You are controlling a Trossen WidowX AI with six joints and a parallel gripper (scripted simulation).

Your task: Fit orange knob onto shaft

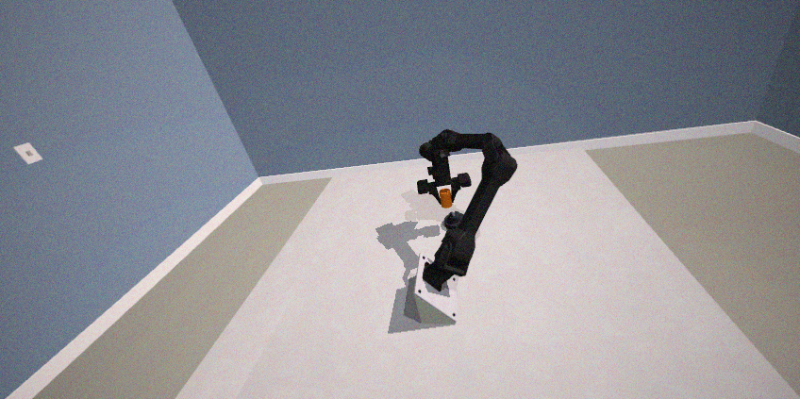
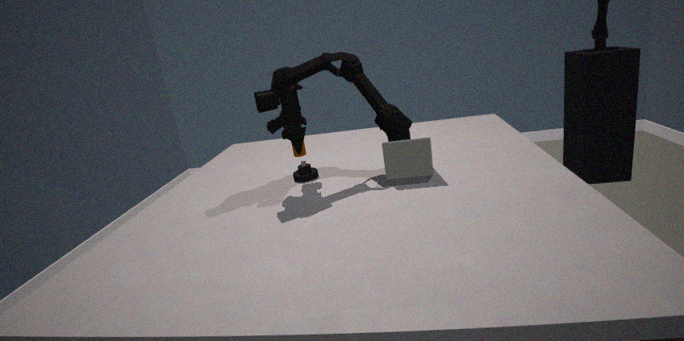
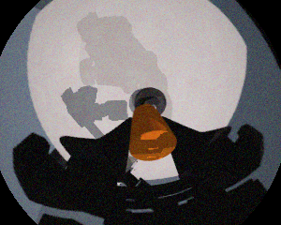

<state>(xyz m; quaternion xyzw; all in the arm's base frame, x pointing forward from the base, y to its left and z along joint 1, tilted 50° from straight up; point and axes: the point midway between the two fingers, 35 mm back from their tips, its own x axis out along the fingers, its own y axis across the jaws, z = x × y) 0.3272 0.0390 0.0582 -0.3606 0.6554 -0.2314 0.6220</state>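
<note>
The round pedestal lies 70 mm below my gripper tip and 20 mm to the right of it. The rest, counted from my gripper tip: orange knob 30 mm above.
</note>
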